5 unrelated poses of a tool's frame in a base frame.
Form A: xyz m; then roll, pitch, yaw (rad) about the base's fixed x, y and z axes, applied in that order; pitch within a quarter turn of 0, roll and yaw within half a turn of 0.
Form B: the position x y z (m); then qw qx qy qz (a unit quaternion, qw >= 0). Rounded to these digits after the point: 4 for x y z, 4 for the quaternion.
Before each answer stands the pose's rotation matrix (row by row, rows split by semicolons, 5 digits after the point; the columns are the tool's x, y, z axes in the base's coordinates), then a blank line. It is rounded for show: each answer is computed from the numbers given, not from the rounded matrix.
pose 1, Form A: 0.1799, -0.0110, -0.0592, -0.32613, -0.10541, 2.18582
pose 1, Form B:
-0.57378 -0.79316 -0.20417; 0.81223 -0.51903 -0.26626; 0.10521 -0.31860 0.94203

0.1799, -0.0110, -0.0592, 0.4608, -0.0284, -0.1679, 0.8710
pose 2, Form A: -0.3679, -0.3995, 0.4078, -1.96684, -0.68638, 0.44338
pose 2, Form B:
0.69875 0.69364 -0.17495; 0.33185 -0.09764 0.93827; 0.63374 -0.71367 -0.29841

-0.3679, -0.3995, 0.4078, 0.5707, -0.7237, -0.3543, -0.1585
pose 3, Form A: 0.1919, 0.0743, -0.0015, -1.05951, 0.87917, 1.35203
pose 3, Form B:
0.13842 -0.62342 -0.76954; 0.62259 -0.54951 0.55715; -0.77021 -0.55623 0.31207

0.1919, 0.0743, -0.0015, 0.4746, -0.5865, 0.0004, 0.6563
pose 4, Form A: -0.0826, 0.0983, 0.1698, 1.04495, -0.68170, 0.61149
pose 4, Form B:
0.63580 -0.73439 0.23756; 0.44578 0.09812 -0.88975; 0.63011 0.67160 0.38976

-0.0826, 0.0983, 0.1698, 0.7286, 0.5357, -0.1347, 0.4049
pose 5, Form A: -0.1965, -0.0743, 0.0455, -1.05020, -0.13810, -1.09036
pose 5, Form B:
0.45777 0.49628 0.73767; -0.87835 0.12398 0.46166; 0.13766 -0.85926 0.49266

-0.1965, -0.0743, 0.0455, 0.7201, -0.4586, 0.2083, -0.4772
